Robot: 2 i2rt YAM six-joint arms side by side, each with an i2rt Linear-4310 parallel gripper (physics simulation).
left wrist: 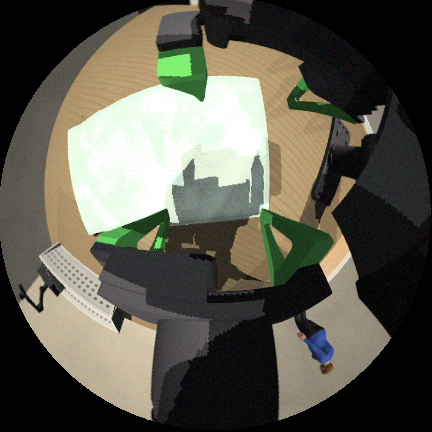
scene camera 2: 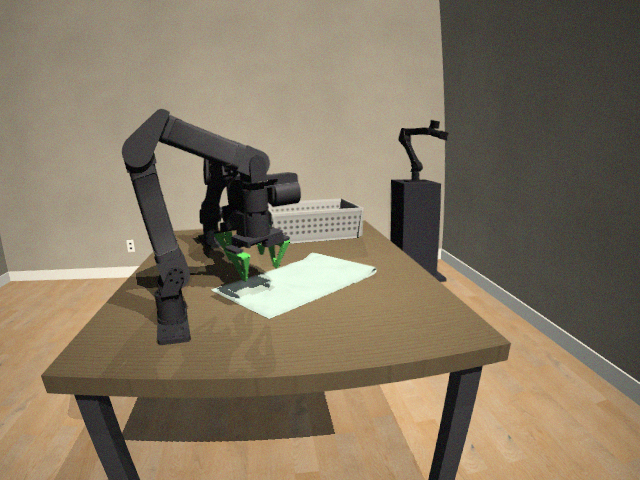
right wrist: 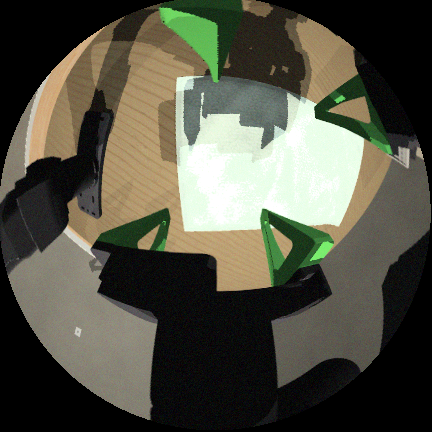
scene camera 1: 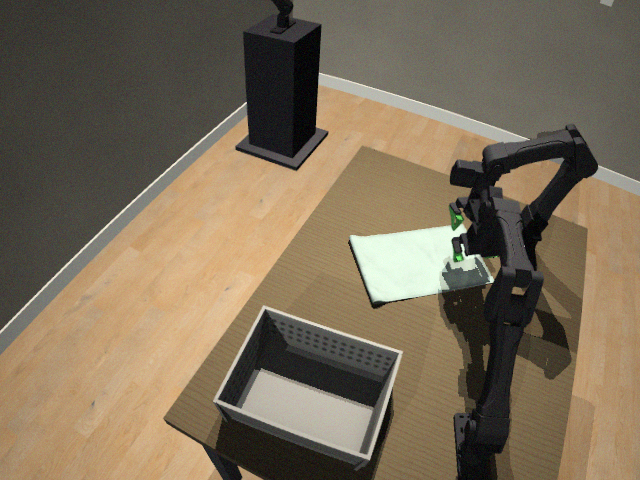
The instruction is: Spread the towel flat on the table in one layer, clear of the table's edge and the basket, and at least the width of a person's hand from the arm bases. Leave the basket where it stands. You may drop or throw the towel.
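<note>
The pale mint towel [scene camera 1: 403,263] [scene camera 2: 320,281] [left wrist: 125,160] [right wrist: 300,185] lies on the table [scene camera 1: 310,289] [scene camera 2: 361,351] as a rectangle with light wrinkles. Its left edge in scene camera 1 looks thick and rounded, like a fold; the layer count cannot be told. My left gripper [scene camera 1: 476,257] [left wrist: 214,213] is open and empty over the towel's shaded end. My right gripper [scene camera 2: 261,272] [right wrist: 214,212] is open and empty over the same end, across from the left one. The basket [scene camera 1: 330,343] [scene camera 2: 317,223] stands apart from the towel. Arm shadows partly cover the towel.
The left arm's base [scene camera 1: 478,454] stands near the basket's side of the table. The right arm's base [scene camera 2: 173,330] is near the same long edge. Both forearms and grippers crowd closely together. A black pedestal [scene camera 1: 273,87] [scene camera 2: 418,222] with a small arm stands beyond the table.
</note>
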